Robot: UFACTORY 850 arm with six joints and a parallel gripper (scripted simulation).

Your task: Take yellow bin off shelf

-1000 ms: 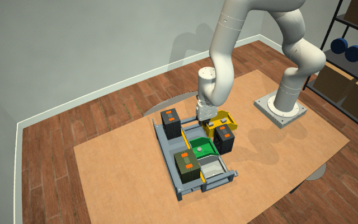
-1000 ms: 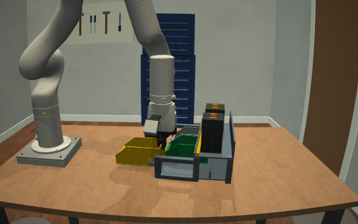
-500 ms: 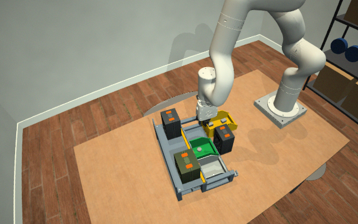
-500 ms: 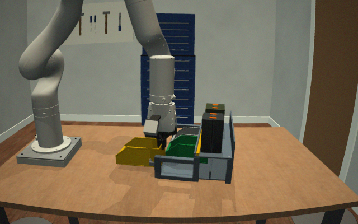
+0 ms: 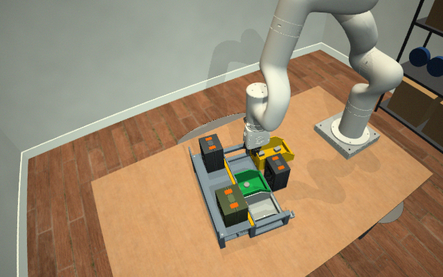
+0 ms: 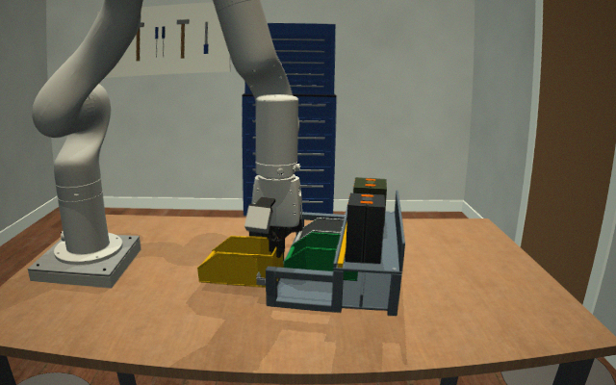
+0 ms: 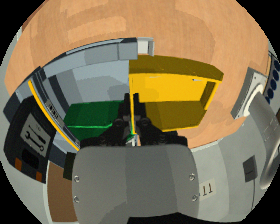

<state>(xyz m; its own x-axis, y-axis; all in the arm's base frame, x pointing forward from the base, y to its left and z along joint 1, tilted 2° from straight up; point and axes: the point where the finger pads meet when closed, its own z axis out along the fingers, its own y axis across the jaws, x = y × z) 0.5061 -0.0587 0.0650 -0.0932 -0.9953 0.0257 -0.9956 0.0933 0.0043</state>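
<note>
The yellow bin is 80 mm behind my hand, 10 mm to the left of it and 40 mm below it. Also, from my hand: grey bin: 110 mm ahead, 210 mm to the left, 60 mm below; olive box: 210 mm ahead, 210 mm to the left, 50 mm above; green bin: 100 mm ahead, 100 mm to the left, 60 mm below.
</note>
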